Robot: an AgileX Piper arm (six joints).
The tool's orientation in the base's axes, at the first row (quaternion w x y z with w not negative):
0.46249 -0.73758 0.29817 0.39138
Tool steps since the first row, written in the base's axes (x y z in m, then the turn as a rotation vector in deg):
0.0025 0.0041 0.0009 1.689 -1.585 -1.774
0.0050 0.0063 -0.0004 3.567 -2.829 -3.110
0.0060 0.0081 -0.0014 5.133 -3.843 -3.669
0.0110 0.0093 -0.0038 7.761 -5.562 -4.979
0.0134 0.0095 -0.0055 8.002 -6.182 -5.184
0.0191 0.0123 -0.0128 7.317 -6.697 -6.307
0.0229 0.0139 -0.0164 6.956 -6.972 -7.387
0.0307 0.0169 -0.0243 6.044 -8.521 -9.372
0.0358 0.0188 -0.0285 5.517 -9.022 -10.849
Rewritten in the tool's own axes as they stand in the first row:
0.0002 -0.0040 0.0028 2.508 0.067 -1.489
0.0024 -0.0063 0.0044 4.713 -0.349 -2.839
0.0037 -0.0074 0.0060 6.077 -0.953 -4.091
0.0082 -0.0108 0.0062 8.684 -1.795 -6.109
0.0109 -0.0120 0.0061 9.032 -1.652 -6.695
0.0198 -0.0144 0.0089 9.676 -0.395 -6.662
0.0247 -0.0165 0.0102 10.433 0.488 -6.518
0.0353 -0.0204 0.0127 11.777 2.721 -7.133
0.0413 -0.0233 0.0140 12.804 4.004 -7.040

